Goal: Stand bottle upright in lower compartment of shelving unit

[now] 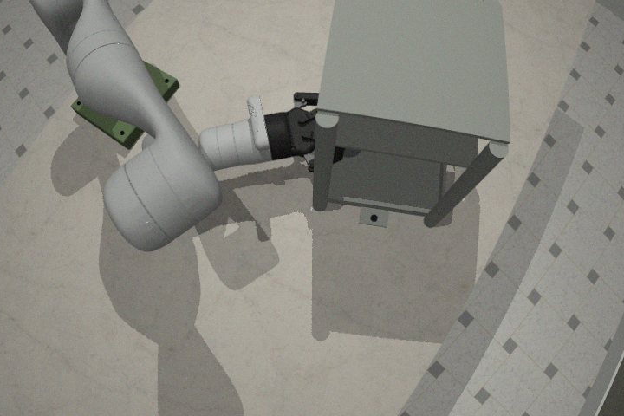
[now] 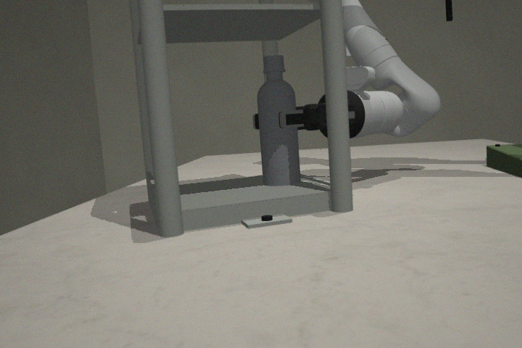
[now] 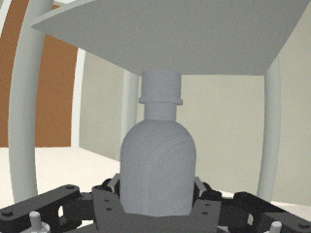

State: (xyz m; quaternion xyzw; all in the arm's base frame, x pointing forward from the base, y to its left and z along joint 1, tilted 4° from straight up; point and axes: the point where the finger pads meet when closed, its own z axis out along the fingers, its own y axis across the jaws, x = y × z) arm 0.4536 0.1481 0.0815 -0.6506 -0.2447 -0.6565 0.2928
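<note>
Now: hand 2 cm below the grey bottle. Also, from my hand: shelving unit 6 cm ahead, 3 cm to the left, 6 cm above.
</note>
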